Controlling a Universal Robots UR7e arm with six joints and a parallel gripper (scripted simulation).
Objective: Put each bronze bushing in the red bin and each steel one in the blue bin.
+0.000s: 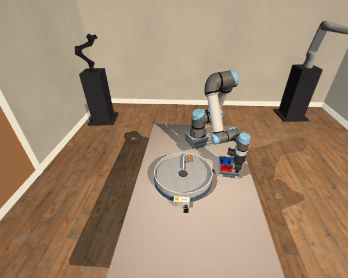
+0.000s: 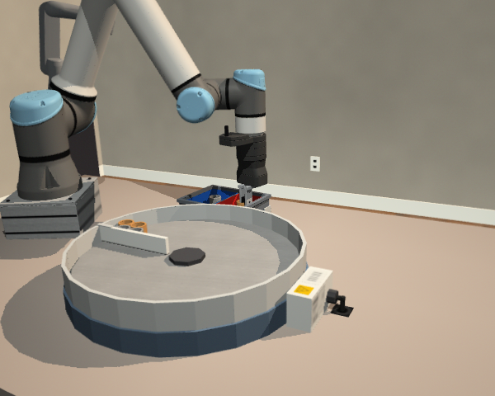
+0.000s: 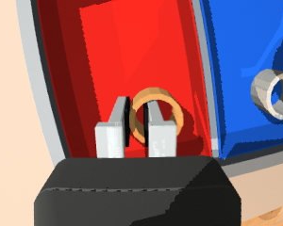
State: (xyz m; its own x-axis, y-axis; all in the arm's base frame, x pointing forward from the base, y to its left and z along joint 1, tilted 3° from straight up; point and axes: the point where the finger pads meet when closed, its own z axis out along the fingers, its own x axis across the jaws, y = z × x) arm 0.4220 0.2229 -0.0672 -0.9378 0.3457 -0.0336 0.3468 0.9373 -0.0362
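My hand is 50 mm past the bin, 30 mm to the left of it and 10 mm above it. The rest, counted from my hand: round turntable 390 mm to the right, 50 mm ahead, 20 mm above.
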